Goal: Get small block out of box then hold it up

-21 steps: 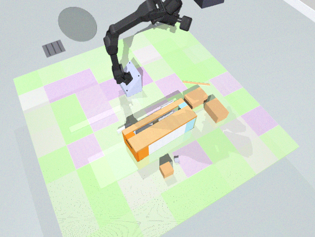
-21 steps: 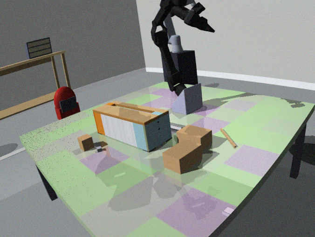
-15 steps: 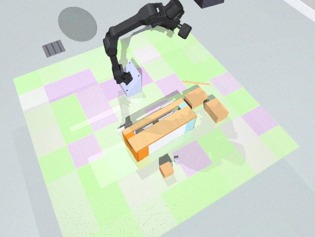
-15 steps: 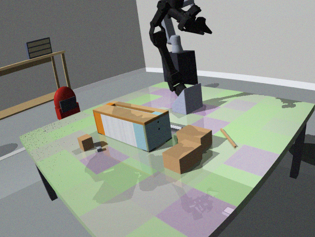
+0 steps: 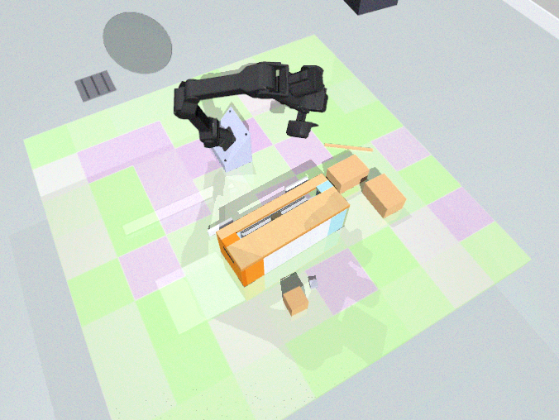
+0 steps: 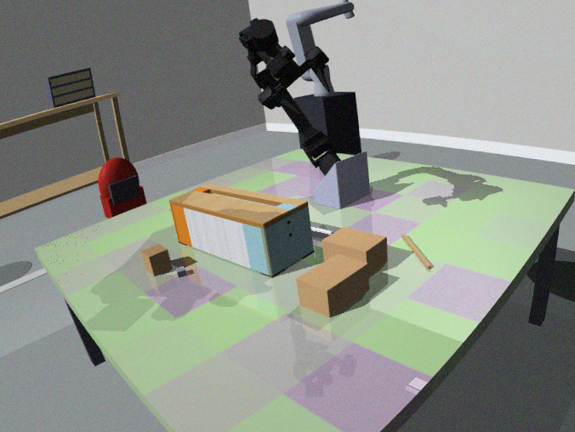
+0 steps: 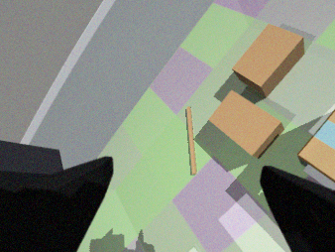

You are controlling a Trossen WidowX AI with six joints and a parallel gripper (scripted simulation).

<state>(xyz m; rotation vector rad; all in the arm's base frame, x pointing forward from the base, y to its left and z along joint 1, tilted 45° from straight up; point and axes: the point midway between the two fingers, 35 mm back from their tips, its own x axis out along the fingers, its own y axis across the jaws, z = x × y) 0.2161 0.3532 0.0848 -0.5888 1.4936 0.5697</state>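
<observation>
Right now my gripper tip is 12 cm short of the box, 19 cm to the left of it and 29 cm above it. From my gripper tip the other things lie so: brown block (13 cm ahead, 19 cm to the right, 26 cm below); small grey block (34 cm ahead, 17 cm to the right, 34 cm below); thin wooden stick (9 cm behind, 20 cm to the left, 35 cm below).
</observation>
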